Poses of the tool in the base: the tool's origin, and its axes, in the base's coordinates. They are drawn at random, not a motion.
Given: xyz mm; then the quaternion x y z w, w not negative.
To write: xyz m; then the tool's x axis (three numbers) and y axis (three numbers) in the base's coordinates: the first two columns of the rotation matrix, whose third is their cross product. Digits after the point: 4 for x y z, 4 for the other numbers.
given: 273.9 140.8 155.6 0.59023 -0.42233 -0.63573 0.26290
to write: 0.2739 0.1408 0.1556 -0.1650 -0.8328 -0.5284 -0.1643 -0.5050 0.8473
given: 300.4 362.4 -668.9 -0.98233 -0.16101 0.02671 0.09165
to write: 0.3004 0.3624 -0.6689 0.9467 0.3212 -0.0230 0.3114 -0.9314 -0.1887
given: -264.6 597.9 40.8 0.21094 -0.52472 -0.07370 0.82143
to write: -0.2646 0.5979 0.0408 0.4385 -0.3424 0.8309 -0.1003 0.9001 0.4239
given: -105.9 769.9 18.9 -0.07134 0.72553 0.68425 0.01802
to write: -0.1059 0.7699 0.0189 -0.9892 -0.0789 -0.1238 -0.1282 0.0534 0.9903
